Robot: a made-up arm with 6 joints.
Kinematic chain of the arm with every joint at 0, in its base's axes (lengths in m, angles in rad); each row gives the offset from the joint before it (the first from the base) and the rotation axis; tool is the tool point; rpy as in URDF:
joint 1: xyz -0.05 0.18 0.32 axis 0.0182 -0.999 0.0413
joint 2: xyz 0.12 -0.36 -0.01 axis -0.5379 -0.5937 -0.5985
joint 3: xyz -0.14 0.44 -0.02 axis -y
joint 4: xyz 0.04 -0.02 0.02 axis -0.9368 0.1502 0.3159
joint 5: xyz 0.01 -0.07 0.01 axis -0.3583 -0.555 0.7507
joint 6: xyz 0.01 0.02 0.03 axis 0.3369 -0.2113 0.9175
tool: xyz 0.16 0.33 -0.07 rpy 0 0 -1.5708
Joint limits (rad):
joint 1: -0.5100..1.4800
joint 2: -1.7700..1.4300
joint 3: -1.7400..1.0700
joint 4: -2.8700..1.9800
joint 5: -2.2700..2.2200
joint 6: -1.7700..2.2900
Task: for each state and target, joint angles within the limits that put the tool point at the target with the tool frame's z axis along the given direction. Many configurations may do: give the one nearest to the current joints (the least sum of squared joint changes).
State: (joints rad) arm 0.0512 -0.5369 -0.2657 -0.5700 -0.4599 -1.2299
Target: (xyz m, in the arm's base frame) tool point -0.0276 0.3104 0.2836 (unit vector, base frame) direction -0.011 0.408 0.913
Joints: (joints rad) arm 0.7403 -0.8622 -0.2509 0.2155 0.1267 -1.0787
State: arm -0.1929 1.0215 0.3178 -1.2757 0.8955 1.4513
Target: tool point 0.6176 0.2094 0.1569 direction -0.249 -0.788 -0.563
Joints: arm 0.6369 1.4300 0.2813 -1.7659 0.2867 1.8028
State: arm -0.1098 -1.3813 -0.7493 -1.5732 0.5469 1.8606
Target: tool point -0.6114 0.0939 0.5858 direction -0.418 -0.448 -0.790
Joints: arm 0.7871 -0.8608 -0.6795 -2.5183 0.2714 2.1407
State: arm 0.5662 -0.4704 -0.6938 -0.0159 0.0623 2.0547
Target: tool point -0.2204 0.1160 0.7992 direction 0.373 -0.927 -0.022
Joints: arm -0.0078 -0.5515 -0.0923 -0.4135 -0.4912 1.7559
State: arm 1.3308 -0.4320 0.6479 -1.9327 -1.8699 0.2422
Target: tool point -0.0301 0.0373 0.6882 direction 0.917 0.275 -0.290
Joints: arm 0.6915 -0.3513 1.0700 -2.2326 -1.5512 0.4062
